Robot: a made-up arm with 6 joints.
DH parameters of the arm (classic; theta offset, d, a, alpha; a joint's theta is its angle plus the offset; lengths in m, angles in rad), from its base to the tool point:
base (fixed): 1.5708 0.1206 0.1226 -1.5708
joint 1: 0 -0.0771 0.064 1.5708
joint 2: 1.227 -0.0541 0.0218 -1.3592
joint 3: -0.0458 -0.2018 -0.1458 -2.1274
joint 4: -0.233 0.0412 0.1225 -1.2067
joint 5: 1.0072 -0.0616 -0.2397 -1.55
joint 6: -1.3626 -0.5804 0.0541 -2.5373
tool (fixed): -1.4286 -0.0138 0 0
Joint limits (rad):
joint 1: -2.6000..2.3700
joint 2: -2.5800..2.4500
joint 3: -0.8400..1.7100
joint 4: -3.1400..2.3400
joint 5: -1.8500..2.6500
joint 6: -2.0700..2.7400
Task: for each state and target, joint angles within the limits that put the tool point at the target. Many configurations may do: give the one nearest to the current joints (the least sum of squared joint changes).
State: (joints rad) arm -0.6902 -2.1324 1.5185 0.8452 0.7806 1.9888
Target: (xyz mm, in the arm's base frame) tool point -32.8 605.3 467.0
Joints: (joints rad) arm -1.8047 -2.1386 1.3736 -0.1054 0.9657 2.0980
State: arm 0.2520 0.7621 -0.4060 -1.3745 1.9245 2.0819
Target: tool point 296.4 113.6 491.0
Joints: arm 0.4612 0.5817 0.2332 -1.8953 2.1294 2.2626
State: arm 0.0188 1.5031 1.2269 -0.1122 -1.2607 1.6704
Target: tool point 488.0 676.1 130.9
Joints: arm 0.0297 0.8819 1.1559 0.3908 -1.4349 1.7471
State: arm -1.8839 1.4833 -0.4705 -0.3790 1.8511 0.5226
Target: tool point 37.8 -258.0 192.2
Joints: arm -1.1568 1.1418 -0.4016 -0.4591 1.9665 0.6313
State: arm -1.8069 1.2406 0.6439 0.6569 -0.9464 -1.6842
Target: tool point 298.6 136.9 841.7
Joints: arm -2.0153 1.3099 0.8363 0.5650 -1.1075 -1.6757
